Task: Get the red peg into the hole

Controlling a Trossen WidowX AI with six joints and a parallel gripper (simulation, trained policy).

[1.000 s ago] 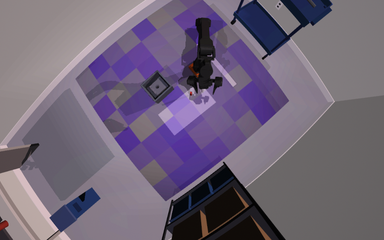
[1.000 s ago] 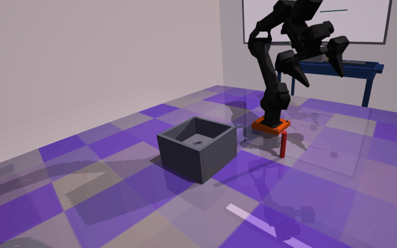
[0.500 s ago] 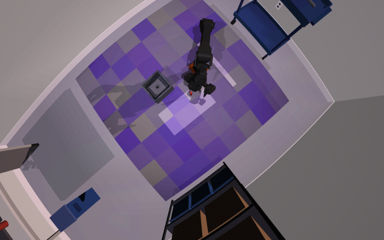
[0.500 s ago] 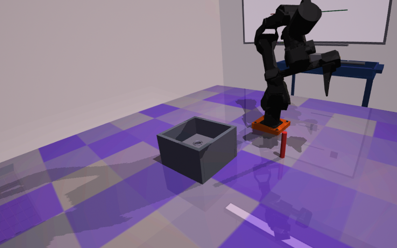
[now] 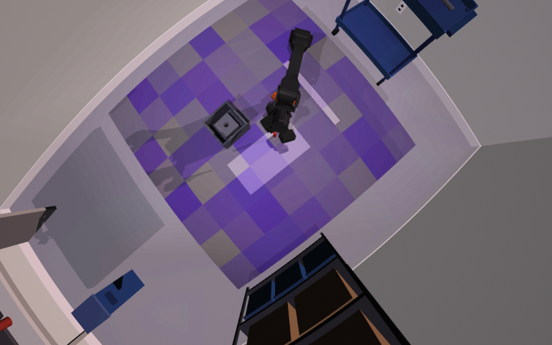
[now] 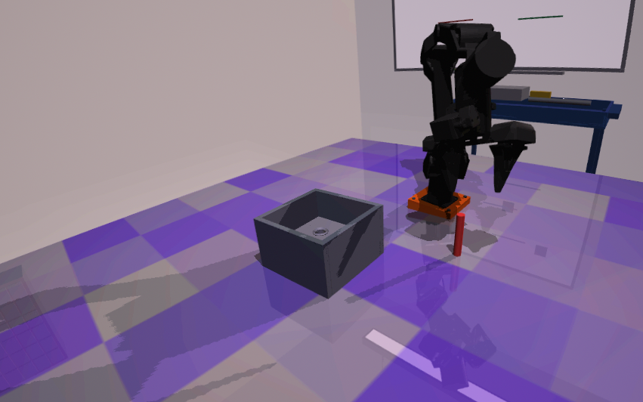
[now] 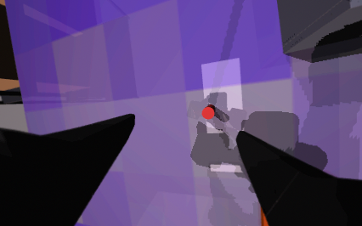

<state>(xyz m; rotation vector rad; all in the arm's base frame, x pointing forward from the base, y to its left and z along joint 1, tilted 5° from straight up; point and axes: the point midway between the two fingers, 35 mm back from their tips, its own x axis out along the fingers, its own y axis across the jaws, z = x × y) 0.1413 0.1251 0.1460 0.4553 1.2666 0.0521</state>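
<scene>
Now: gripper tip 1 cm short of the red peg, 2 cm to the left of it and 8 cm above it. From my gripper tip the other things lie so: grey plate (17 cm ahead, 19 cm to the right, 8 cm below); dark box (17 cm ahead, 19 cm to the right, 10 cm below).
</scene>
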